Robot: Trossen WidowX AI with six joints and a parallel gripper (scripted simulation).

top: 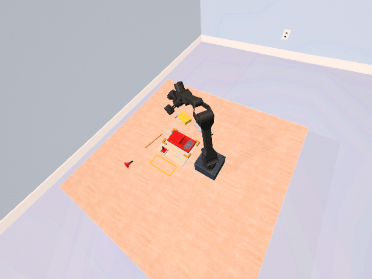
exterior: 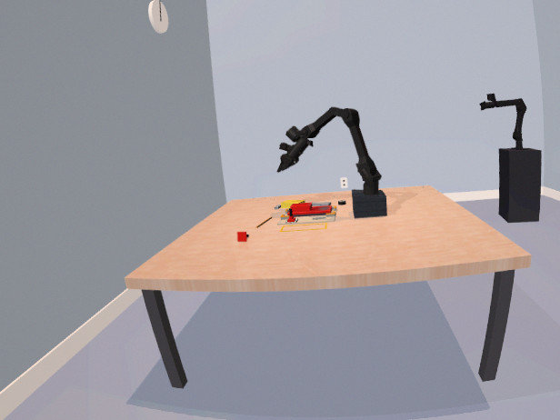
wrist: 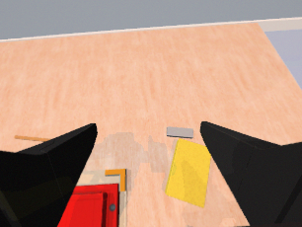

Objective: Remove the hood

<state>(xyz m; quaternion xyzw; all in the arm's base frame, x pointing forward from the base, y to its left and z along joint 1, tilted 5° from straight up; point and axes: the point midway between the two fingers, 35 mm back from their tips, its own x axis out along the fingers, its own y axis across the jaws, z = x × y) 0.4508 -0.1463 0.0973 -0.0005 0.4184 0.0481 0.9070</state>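
The hood is 120 mm behind my gripper tip, 110 mm to the left of it and 160 mm below it. The rest, counted from my gripper tip: thin stick 20 mm ahead, 230 mm to the left, 200 mm below; then yellow block 30 mm behind, 80 mm to the right, 190 mm below.
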